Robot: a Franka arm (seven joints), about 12 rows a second.
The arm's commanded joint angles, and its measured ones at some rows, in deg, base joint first. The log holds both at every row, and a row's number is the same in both.
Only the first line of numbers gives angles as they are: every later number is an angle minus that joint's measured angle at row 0.
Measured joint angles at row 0:
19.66, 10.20, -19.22, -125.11, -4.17, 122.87, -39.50
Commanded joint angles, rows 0 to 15:
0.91, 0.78, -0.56, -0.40, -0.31, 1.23, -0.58
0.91, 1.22, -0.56, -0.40, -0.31, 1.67, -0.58
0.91, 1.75, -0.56, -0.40, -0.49, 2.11, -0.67
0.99, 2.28, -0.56, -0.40, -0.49, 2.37, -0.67
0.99, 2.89, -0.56, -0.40, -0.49, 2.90, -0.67
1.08, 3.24, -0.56, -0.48, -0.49, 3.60, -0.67
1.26, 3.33, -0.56, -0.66, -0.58, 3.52, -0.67
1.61, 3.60, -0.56, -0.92, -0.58, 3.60, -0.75
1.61, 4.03, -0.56, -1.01, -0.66, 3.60, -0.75
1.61, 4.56, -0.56, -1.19, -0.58, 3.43, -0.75
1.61, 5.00, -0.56, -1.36, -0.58, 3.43, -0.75
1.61, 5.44, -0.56, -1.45, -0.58, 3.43, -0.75
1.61, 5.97, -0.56, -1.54, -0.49, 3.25, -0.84
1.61, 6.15, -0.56, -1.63, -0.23, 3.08, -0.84
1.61, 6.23, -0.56, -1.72, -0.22, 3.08, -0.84
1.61, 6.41, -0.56, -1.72, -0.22, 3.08, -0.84
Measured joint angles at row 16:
0.96, 6.51, 0.00, -1.12, -0.03, 2.43, -0.10
